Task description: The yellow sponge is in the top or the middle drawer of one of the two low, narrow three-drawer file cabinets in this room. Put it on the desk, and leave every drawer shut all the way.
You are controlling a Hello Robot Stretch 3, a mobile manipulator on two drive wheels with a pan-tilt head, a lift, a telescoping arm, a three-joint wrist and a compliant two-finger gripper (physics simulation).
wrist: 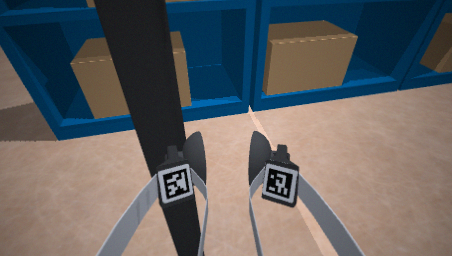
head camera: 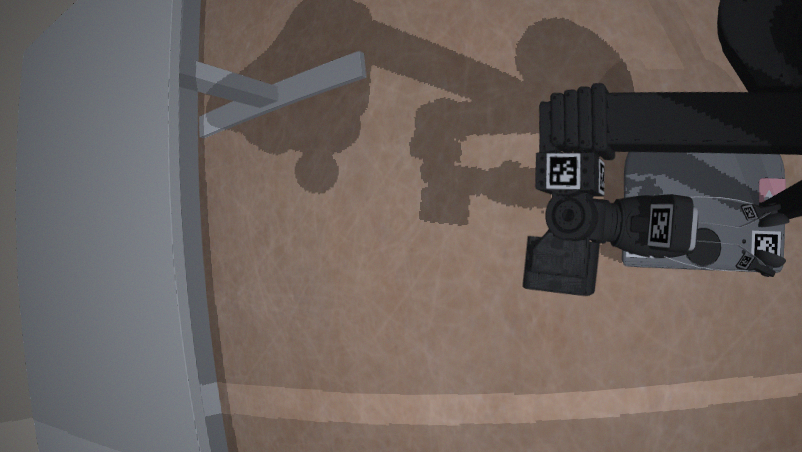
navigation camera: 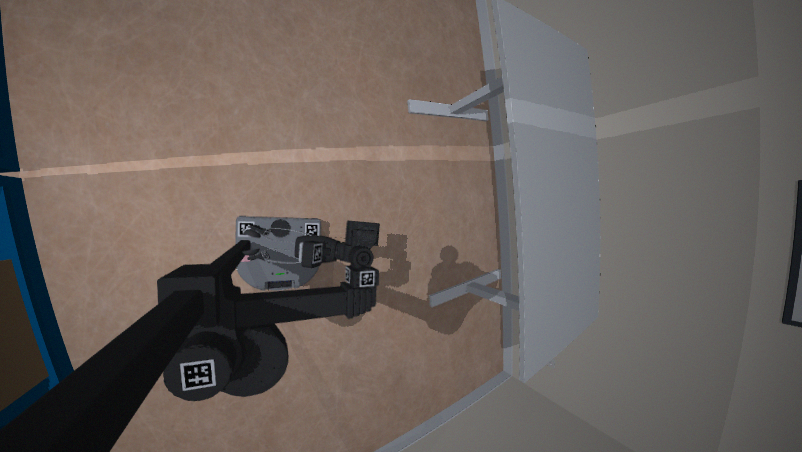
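Seen in the pictures: gripper, fingertip midpoint: (wrist: 226,150) (head camera: 784,241) (navigation camera: 244,241); robot's base, origin of the base link: (head camera: 701,245) (navigation camera: 279,227).
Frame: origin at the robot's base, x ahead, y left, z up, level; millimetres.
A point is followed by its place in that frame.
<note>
My gripper (head camera: 773,238) @(z 580, x -8, y 91 mm) (navigation camera: 252,239) @(z 580, x -8, y 91 mm) (wrist: 226,150) @(z 580, x -8, y 91 mm) is open, with a gap between its two fingertips and nothing between them. It is folded back over my base, beside my mast, and in the wrist view it faces a blue shelf unit. The desk, a long light grey top (head camera: 101,224) @(z 720, x 10, y -1032 mm) (navigation camera: 556,196) @(z 720, x 187, y -1023 mm) on grey legs, stands along the wall, on the other side of my wrist from the base. Its visible top is bare. The yellow sponge and the two file cabinets do not show in the views.
The blue shelf unit (navigation camera: 30,241) (wrist: 253,60) stands on the side opposite the desk. Cardboard boxes (wrist: 305,60) @(z 250, x 438, y 1003 mm) sit in its low compartments. My black mast (navigation camera: 112,348) @(z 1006, x -47, y 142 mm) (wrist: 142,75) @(z 635, x -66, y 116 mm) rises close beside the gripper. A dark picture frame (navigation camera: 792,252) @(z 1386, x 3, y -1564 mm) hangs beyond the desk.
</note>
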